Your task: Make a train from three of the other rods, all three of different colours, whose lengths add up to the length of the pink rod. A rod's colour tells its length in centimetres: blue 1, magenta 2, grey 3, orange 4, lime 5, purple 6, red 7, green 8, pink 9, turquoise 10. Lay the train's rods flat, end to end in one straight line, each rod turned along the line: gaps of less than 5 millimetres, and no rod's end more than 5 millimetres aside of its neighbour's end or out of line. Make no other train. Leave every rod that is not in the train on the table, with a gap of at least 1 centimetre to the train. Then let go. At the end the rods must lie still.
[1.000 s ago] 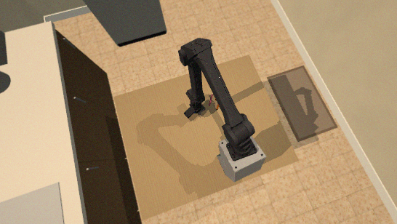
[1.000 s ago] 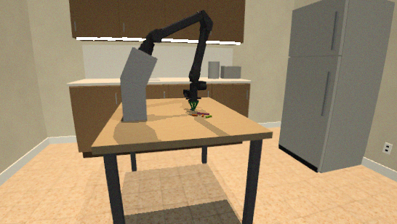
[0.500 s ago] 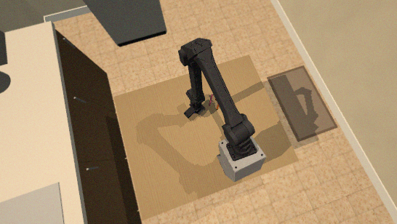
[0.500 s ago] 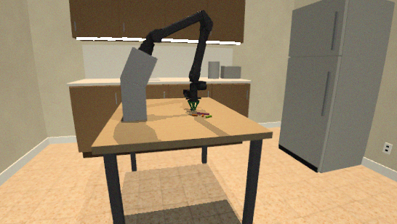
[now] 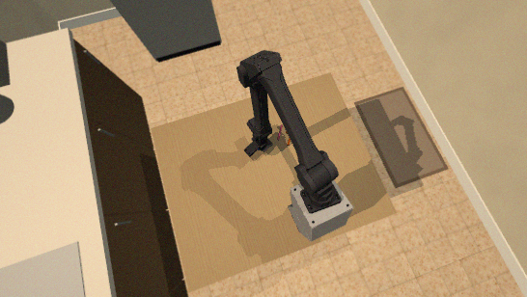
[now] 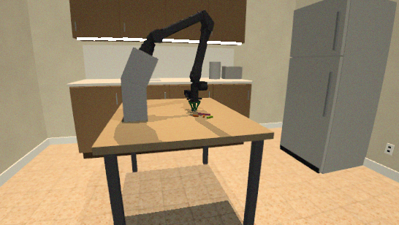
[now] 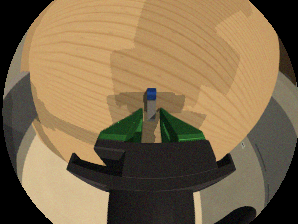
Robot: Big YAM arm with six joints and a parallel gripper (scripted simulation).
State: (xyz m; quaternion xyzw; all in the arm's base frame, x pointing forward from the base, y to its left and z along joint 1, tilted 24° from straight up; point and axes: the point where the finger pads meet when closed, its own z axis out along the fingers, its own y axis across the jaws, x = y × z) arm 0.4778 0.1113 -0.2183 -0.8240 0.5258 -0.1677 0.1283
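Now: the grey rod 1 cm below my hand. From my hand the other things lie so: lime rod: 6 cm ahead, 21 cm to the right, 1 cm below; blue rod: 1 cm behind, 2 cm to the left, 1 cm below; pink rod: 4 cm ahead, 12 cm to the right, 1 cm below.
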